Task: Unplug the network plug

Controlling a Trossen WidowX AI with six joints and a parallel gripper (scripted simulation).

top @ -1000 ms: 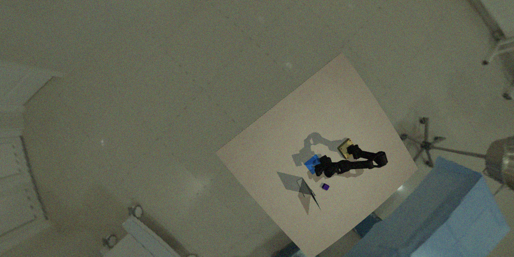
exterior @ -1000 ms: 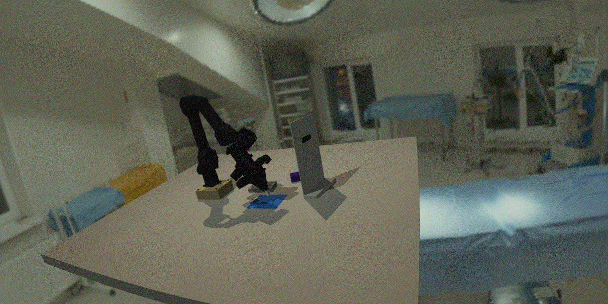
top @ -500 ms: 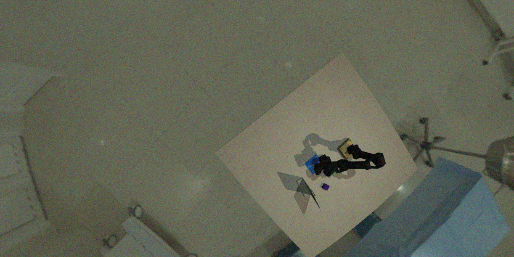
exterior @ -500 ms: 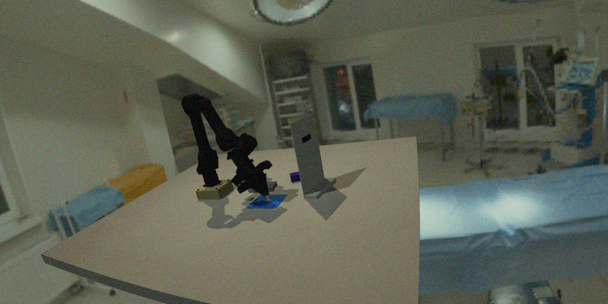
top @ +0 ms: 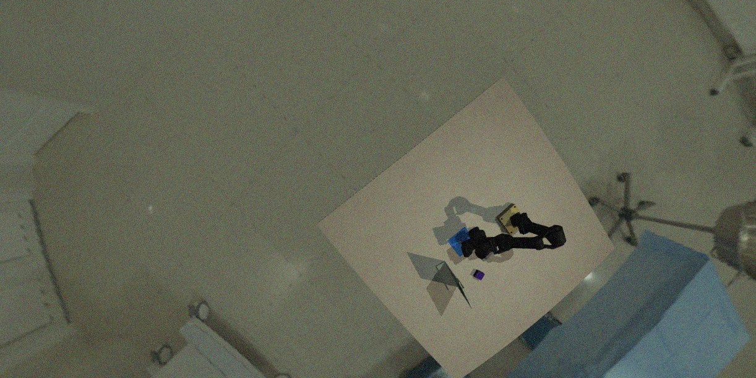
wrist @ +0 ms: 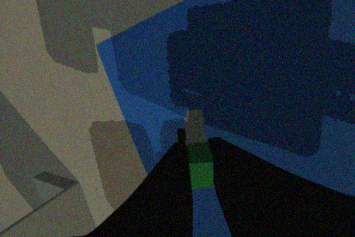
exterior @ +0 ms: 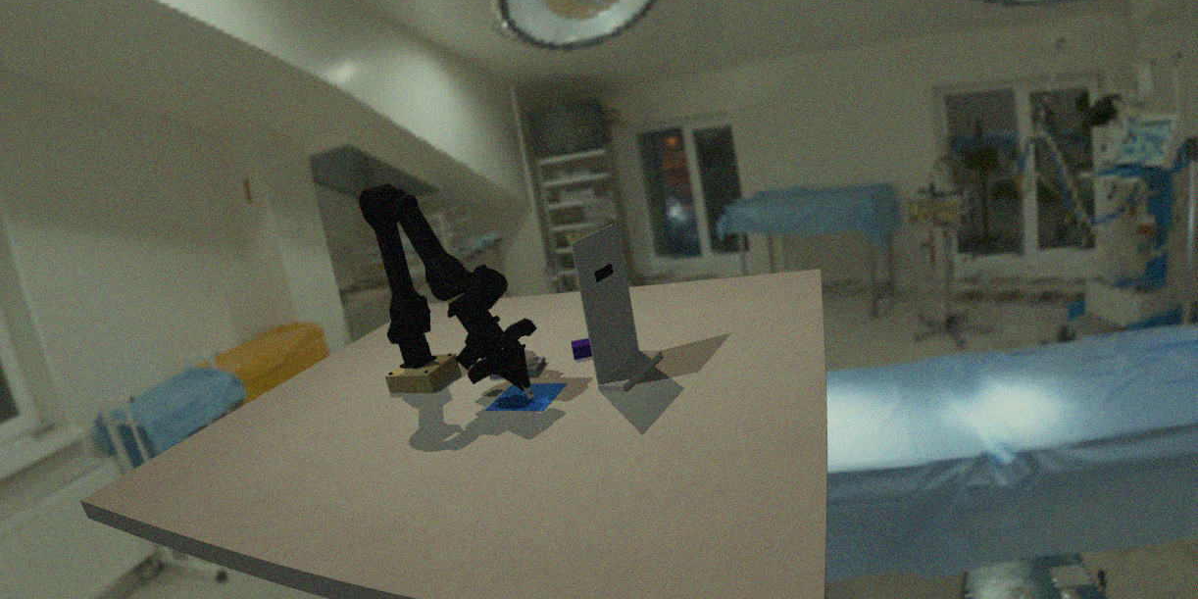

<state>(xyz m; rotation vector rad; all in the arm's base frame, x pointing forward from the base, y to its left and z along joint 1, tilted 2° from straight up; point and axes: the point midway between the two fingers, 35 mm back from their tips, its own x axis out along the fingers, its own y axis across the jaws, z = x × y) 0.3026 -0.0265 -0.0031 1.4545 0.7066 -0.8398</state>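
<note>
Now: gripper tip right at the network plug. From my gripper tip the other things lie so: grey upright panel: 14 cm to the left, 13 cm ahead, 11 cm above; blue marked square: 2 cm below, 1 cm behind; flat grey block: 11 cm to the left, 11 cm behind, 1 cm below.
</note>
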